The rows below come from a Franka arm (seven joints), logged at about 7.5 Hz.
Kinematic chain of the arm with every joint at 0, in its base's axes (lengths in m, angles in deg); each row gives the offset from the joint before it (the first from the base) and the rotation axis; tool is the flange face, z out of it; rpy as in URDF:
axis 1: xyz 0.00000 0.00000 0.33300 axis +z
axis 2: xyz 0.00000 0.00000 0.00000 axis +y
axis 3: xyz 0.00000 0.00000 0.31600 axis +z
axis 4: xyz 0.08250 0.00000 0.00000 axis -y
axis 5: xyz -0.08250 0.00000 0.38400 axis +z
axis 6: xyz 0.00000 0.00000 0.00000 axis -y
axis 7: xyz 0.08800 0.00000 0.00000 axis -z
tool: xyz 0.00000 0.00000 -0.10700 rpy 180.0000 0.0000 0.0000
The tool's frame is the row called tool.
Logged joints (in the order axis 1, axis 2, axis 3, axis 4, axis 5, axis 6, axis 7), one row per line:
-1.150, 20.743, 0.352, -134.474, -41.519, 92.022, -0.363
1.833, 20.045, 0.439, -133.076, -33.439, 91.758, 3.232
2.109, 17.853, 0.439, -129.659, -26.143, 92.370, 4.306
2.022, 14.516, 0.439, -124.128, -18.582, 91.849, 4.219
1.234, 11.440, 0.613, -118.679, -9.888, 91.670, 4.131
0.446, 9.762, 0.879, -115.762, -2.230, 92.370, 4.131
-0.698, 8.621, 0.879, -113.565, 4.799, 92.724, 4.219
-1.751, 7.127, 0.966, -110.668, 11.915, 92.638, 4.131
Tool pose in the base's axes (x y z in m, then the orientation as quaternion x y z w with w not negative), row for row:
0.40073, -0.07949, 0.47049, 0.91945, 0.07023, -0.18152, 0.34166
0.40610, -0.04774, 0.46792, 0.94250, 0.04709, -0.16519, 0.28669
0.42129, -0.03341, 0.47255, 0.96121, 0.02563, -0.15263, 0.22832
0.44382, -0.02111, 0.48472, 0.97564, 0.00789, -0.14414, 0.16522
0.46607, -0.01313, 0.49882, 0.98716, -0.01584, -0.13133, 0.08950
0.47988, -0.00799, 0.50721, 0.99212, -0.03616, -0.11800, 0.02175
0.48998, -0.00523, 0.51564, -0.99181, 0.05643, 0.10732, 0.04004
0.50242, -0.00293, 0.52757, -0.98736, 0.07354, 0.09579, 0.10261
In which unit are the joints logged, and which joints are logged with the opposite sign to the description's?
The joints are logged in degrees. Opposite sign: axis 2, axis 3.
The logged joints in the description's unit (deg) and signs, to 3 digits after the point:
-1.150, -20.743, -0.352, -134.474, -41.519, 92.022, -0.363
1.833, -20.045, -0.439, -133.076, -33.439, 91.758, 3.232
2.109, -17.853, -0.439, -129.659, -26.143, 92.370, 4.306
2.022, -14.516, -0.439, -124.128, -18.582, 91.849, 4.219
1.234, -11.440, -0.613, -118.679, -9.888, 91.670, 4.131
0.446, -9.762, -0.879, -115.762, -2.230, 92.370, 4.131
-0.698, -8.621, -0.879, -113.565, 4.799, 92.724, 4.219
-1.751, -7.127, -0.966, -110.668, 11.915, 92.638, 4.131

